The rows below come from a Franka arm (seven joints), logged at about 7 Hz.
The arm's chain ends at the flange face. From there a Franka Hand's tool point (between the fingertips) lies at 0.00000 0.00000 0.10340 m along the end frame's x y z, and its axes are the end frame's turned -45 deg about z.
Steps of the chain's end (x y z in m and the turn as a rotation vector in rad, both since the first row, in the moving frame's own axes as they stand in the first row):
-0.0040, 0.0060, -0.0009, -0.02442, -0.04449, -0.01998
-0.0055, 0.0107, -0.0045, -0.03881, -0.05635, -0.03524
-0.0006, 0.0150, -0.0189, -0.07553, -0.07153, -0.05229
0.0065, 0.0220, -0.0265, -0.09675, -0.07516, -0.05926
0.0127, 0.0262, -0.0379, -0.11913, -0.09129, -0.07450
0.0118, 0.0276, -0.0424, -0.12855, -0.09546, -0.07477
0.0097, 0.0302, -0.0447, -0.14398, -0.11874, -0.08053
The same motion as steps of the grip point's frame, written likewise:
-0.0121, 0.0000, -0.0010, 0.01419, -0.04873, -0.01998
-0.0184, 0.0025, -0.0047, 0.01240, -0.06729, -0.03524
-0.0218, 0.0108, -0.0195, -0.00283, -0.10399, -0.05229
-0.0234, 0.0221, -0.0273, -0.01527, -0.12156, -0.05926
-0.0248, 0.0301, -0.0391, -0.01969, -0.14879, -0.07450
-0.0274, 0.0309, -0.0437, -0.02340, -0.15840, -0.07477
-0.0335, 0.0308, -0.0465, -0.01785, -0.18577, -0.08053

